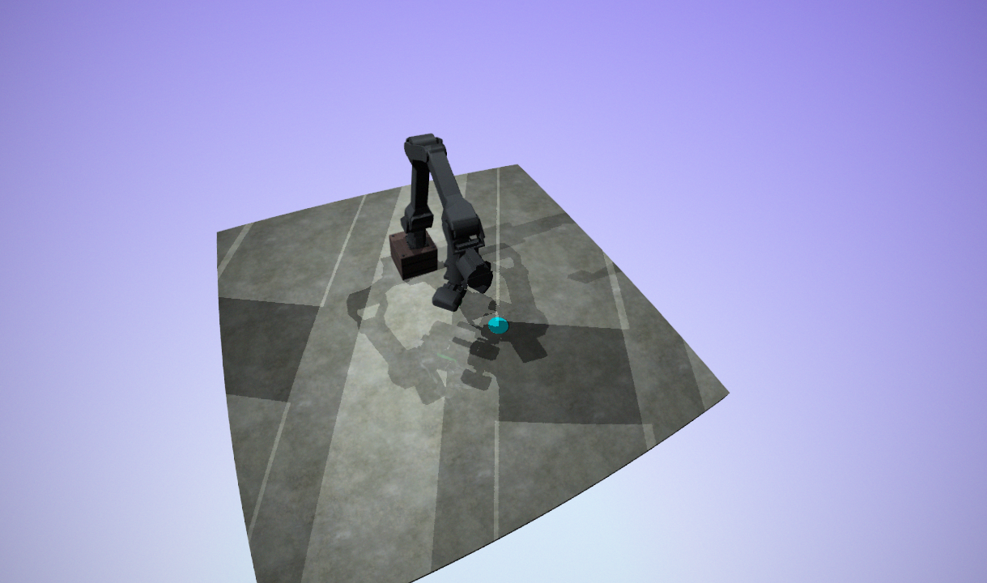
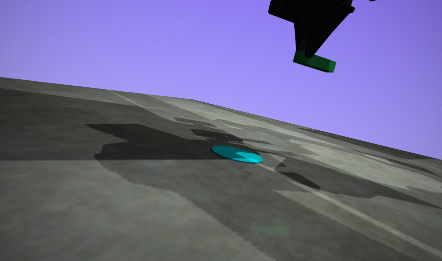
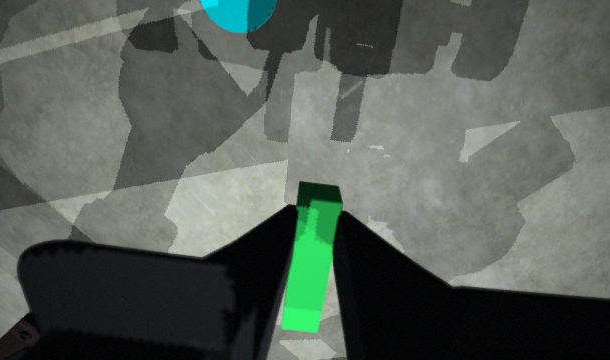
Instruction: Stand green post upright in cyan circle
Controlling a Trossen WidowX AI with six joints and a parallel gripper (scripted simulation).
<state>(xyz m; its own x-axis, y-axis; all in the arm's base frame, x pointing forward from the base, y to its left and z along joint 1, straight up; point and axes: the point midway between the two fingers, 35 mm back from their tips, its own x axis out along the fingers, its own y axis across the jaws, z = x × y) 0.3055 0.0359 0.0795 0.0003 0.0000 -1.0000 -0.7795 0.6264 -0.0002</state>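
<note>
Now: gripper tip 14 cm above the cyan circle, 13 cm to the right of it and 1 cm short of it. Also, from my gripper tip: green post (2 cm to the right, 1 cm behind).
</note>
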